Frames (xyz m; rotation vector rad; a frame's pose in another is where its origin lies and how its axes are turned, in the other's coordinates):
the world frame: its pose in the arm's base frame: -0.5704 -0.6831 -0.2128 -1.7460 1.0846 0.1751
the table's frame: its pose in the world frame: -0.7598 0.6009 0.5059 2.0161 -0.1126 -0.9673
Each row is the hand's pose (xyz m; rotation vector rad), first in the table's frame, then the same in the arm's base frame.
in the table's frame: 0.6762 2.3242 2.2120 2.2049 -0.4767 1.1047
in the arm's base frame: 1.0552 1.0731 1.6871 1.3982 -1.3340 0.6208
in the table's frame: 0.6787 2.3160 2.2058 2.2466 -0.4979 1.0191
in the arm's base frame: 1.0494 1.0659 1.6820 1.4346 -1.3837 0.5634
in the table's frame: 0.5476 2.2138 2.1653 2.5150 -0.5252 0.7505
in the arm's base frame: 0.8963 1.1210 1.6290 1.6797 -1.5586 0.4547
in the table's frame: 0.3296 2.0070 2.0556 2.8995 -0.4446 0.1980
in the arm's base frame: 0.6103 1.1872 1.5020 2.1402 -1.7507 0.1894
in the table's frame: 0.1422 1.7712 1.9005 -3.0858 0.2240 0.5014
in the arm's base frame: 0.3148 1.2051 1.3374 -2.5524 1.7606 0.2542
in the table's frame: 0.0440 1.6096 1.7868 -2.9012 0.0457 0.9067
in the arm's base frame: 0.1272 1.1903 1.2220 -2.4247 1.4842 0.5321
